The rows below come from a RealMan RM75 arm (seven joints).
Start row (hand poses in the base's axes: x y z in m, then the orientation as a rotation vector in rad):
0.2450, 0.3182, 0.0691, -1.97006, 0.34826, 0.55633
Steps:
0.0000, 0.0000, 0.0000, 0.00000, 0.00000, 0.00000
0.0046, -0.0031, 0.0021, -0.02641, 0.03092, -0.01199
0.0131, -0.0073, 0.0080, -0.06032, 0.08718, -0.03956
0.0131, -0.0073, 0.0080, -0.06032, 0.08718, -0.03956
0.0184, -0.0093, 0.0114, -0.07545, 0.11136, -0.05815
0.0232, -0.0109, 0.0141, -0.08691, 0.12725, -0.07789
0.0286, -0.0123, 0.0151, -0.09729, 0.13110, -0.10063
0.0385, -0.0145, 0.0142, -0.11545, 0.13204, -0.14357
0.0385, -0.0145, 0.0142, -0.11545, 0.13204, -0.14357
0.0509, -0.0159, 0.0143, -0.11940, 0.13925, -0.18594
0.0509, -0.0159, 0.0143, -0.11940, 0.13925, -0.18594
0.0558, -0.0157, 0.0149, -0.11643, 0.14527, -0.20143
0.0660, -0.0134, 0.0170, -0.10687, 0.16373, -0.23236
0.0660, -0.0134, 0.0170, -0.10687, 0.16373, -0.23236
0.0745, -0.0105, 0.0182, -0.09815, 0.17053, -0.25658
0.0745, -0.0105, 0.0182, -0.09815, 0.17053, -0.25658
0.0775, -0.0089, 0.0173, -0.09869, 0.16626, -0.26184
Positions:
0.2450, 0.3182, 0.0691, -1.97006, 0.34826, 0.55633
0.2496, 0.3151, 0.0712, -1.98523, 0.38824, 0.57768
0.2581, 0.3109, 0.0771, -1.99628, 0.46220, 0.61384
0.2581, 0.3109, 0.0771, -1.99628, 0.46220, 0.61384
0.2634, 0.3089, 0.0805, -1.99898, 0.50090, 0.62487
0.2682, 0.3073, 0.0832, -1.99965, 0.53424, 0.62699
0.2736, 0.3059, 0.0842, -2.00131, 0.56252, 0.61501
0.2835, 0.3037, 0.0833, -2.00414, 0.61135, 0.58588
0.2835, 0.3037, 0.0833, -2.00414, 0.61135, 0.58588
0.2959, 0.3023, 0.0834, -1.99132, 0.65794, 0.56442
0.2959, 0.3023, 0.0834, -1.99132, 0.65794, 0.56442
0.3008, 0.3025, 0.0840, -1.98141, 0.67529, 0.56031
0.3110, 0.3048, 0.0861, -1.95617, 0.71234, 0.55879
0.3110, 0.3048, 0.0861, -1.95617, 0.71234, 0.55879
0.3195, 0.3077, 0.0873, -1.93718, 0.73582, 0.55001
0.3195, 0.3077, 0.0873, -1.93718, 0.73582, 0.55001
0.3225, 0.3093, 0.0864, -1.93693, 0.73829, 0.54219

